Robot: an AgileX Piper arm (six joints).
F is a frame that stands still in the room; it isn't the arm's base.
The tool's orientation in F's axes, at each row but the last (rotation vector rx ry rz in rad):
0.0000, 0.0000, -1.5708
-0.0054, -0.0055, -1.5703
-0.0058, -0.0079, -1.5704
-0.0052, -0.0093, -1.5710
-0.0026, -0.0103, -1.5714
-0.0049, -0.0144, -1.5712
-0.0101, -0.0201, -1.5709
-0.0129, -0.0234, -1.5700
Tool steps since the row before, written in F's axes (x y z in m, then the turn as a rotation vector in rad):
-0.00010, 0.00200, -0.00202, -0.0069, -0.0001, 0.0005
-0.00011, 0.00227, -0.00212, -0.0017, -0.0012, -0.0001
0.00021, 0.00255, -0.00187, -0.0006, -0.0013, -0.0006
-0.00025, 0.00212, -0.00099, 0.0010, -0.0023, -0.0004
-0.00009, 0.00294, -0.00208, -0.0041, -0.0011, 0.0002
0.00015, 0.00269, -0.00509, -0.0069, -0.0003, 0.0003
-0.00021, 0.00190, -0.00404, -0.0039, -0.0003, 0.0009
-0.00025, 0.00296, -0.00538, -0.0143, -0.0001, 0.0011
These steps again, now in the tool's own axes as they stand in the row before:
-0.00200, -0.00010, -0.00202, 0.0001, -0.0069, 0.0005
-0.00228, -0.00011, -0.00210, 0.0012, -0.0017, -0.0001
-0.00257, 0.00021, -0.00185, 0.0013, -0.0006, -0.0006
-0.00213, -0.00025, -0.00097, 0.0023, 0.0010, -0.0004
-0.00296, -0.00010, -0.00206, 0.0011, -0.0041, 0.0002
-0.00275, 0.00012, -0.00506, 0.0003, -0.0069, 0.0003
-0.00198, -0.00024, -0.00400, 0.0003, -0.0039, 0.0009
-0.00308, -0.00028, -0.00531, 0.0001, -0.0143, 0.0012

